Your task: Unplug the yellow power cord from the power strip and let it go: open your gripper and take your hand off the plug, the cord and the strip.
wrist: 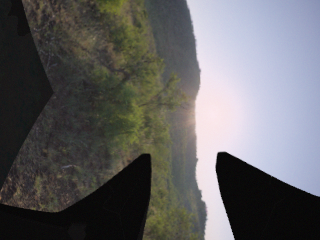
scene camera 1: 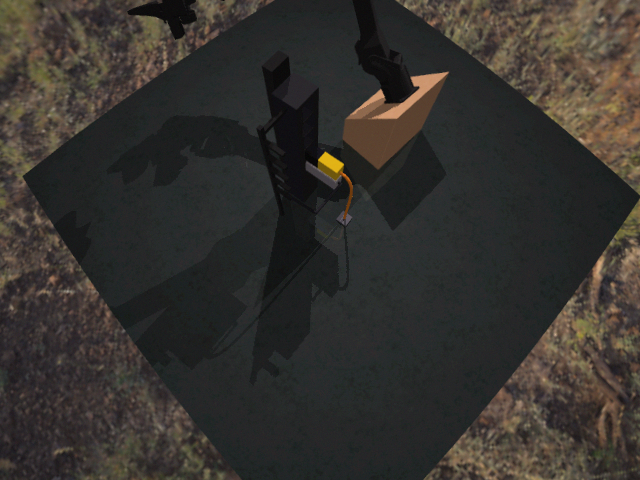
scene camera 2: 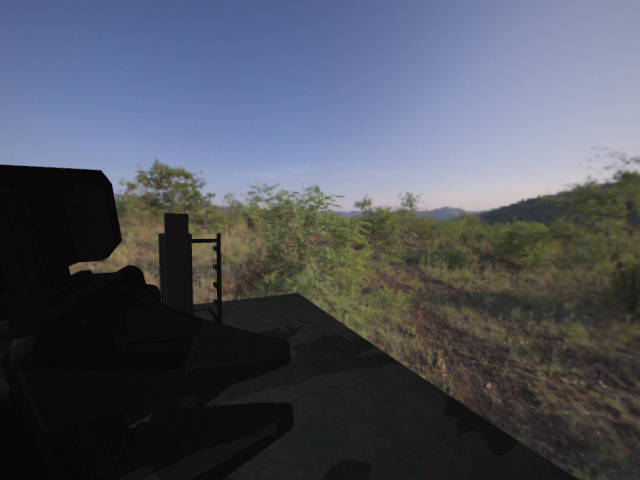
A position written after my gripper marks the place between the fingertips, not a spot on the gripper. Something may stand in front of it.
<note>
In view: my gripper (scene camera 2: pixel 291 385).
My gripper also shows in the wrist view (wrist: pixel 184 161).
</note>
